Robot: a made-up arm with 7 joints. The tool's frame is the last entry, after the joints.
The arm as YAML. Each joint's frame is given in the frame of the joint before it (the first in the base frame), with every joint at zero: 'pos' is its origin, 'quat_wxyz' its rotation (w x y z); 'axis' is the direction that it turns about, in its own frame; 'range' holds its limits. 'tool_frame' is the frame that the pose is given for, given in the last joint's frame.
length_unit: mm
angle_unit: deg
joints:
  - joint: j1
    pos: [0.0, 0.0, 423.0]
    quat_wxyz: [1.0, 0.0, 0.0, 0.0]
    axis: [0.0, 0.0, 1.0]
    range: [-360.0, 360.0]
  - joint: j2
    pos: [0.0, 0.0, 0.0]
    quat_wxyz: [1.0, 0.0, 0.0, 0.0]
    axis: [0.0, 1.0, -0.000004]
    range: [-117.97, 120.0]
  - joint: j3
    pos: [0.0, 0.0, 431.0]
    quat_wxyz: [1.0, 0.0, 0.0, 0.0]
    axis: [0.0, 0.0, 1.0]
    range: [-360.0, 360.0]
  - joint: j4
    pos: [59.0, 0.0, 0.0]
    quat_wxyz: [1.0, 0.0, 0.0, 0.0]
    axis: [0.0, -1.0, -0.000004]
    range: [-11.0, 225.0]
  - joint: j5
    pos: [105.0, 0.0, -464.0]
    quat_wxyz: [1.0, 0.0, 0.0, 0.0]
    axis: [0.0, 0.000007, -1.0]
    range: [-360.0, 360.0]
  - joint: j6
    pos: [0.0, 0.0, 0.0]
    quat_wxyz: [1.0, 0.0, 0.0, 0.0]
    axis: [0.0, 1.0, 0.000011]
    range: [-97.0, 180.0]
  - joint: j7
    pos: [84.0, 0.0, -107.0]
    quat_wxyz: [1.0, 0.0, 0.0, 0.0]
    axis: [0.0, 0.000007, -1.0]
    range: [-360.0, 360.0]
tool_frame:
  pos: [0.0, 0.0, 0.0]
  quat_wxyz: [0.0, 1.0, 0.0, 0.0]
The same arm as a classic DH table. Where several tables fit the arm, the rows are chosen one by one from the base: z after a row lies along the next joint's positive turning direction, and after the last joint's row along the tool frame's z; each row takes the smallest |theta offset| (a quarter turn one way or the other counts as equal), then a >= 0, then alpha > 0; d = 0 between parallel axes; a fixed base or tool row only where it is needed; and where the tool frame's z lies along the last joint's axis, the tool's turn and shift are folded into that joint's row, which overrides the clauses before.
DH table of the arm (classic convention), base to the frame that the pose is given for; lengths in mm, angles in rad. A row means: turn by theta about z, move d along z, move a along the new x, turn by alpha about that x. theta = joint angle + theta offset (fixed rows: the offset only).
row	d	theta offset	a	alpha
j1	423	0	0	-1.5708
j2	0	0	0	1.5708
j3	431	0	59	1.5708
j4	0	0	105	1.5708
j5	464	0	0	1.5708
j6	0	0	84	-1.5708
j7	107	0	0	0
Joint limits (rad, base to tool): -6.2832..6.2832 -2.059..2.0944 -6.2832..6.2832 -0.192..3.927 -6.2832..6.2832 -1.693..3.1416 -6.2832..6.2832

